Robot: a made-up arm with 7 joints. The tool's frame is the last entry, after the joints.
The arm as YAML. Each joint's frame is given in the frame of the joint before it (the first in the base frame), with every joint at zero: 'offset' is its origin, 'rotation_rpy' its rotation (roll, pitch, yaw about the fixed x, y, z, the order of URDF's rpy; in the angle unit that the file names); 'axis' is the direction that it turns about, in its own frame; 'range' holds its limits. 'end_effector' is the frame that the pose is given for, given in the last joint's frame.
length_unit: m
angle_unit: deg
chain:
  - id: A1
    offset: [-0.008, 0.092, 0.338]
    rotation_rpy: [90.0, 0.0, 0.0]
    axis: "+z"
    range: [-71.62, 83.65]
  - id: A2
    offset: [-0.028, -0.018, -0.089]
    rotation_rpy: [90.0, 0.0, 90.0]
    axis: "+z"
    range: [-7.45, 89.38]
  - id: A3
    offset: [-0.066, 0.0, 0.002]
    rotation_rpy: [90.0, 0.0, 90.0]
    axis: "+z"
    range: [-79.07, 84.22]
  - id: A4
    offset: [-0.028, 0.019, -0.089]
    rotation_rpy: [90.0, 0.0, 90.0]
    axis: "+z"
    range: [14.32, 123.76]
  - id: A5
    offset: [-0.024, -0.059, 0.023]
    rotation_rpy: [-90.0, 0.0, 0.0]
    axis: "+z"
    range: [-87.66, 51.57]
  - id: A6
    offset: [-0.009, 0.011, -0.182]
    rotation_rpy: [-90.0, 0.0, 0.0]
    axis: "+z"
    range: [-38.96, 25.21]
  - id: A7
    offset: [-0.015, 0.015, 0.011]
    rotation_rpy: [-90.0, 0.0, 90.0]
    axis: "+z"
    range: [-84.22, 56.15]
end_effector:
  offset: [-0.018, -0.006, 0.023]
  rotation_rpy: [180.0, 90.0, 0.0]
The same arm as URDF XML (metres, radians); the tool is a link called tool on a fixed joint. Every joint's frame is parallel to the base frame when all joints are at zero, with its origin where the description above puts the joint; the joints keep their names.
<robot name="arm">
  <joint name="tool_fixed" type="fixed">
    <parent link="link7"/>
    <child link="tool"/>
    <origin xyz="-0.023 0.006 0.018" rpy="0 0 0"/>
  </joint>
  <joint name="A7" type="revolute">
    <parent link="link6"/>
    <child link="link7"/>
    <origin xyz="-0.015 0.011 -0.015" rpy="0 0 0"/>
    <axis xyz="-1 0 0"/>
    <limit lower="-1.4699" upper="0.98"/>
  </joint>
  <joint name="A6" type="revolute">
    <parent link="link5"/>
    <child link="link6"/>
    <origin xyz="-0.009 0.011 -0.182" rpy="0 0 0"/>
    <axis xyz="0 1 0"/>
    <limit lower="-0.68" upper="0.44"/>
  </joint>
  <joint name="A5" type="revolute">
    <parent link="link4"/>
    <child link="link5"/>
    <origin xyz="-0.024 -0.023 -0.059" rpy="0 0 0"/>
    <axis xyz="0 0 1"/>
    <limit lower="-1.53" upper="0.9001"/>
  </joint>
  <joint name="A4" type="revolute">
    <parent link="link3"/>
    <child link="link4"/>
    <origin xyz="0.019 0.028 -0.089" rpy="0 0 0"/>
    <axis xyz="0 -1 0"/>
    <limit lower="0.2499" upper="2.16"/>
  </joint>
  <joint name="A3" type="revolute">
    <parent link="link2"/>
    <child link="link3"/>
    <origin xyz="0.002 0 -0.066" rpy="0 0 0"/>
    <axis xyz="0 0 1"/>
    <limit lower="-1.38" upper="1.4699"/>
  </joint>
  <joint name="A2" type="revolute">
    <parent link="link1"/>
    <child link="link2"/>
    <origin xyz="-0.028 0.089 -0.018" rpy="0 0 0"/>
    <axis xyz="1 0 0"/>
    <limit lower="-0.13" upper="1.56"/>
  </joint>
  <joint name="A1" type="revolute">
    <parent link="base_link"/>
    <child link="link1"/>
    <origin xyz="-0.008 0.092 0.338" rpy="0 0 0"/>
    <axis xyz="0 -1 0"/>
    <limit lower="-1.25" upper="1.46"/>
  </joint>
  <link name="base_link"/>
  <link name="link1"/>
  <link name="link2"/>
  <link name="link3"/>
  <link name="link4"/>
  <link name="link5"/>
  <link name="link6"/>
  <link name="link7"/>
  <link name="tool"/>
</robot>

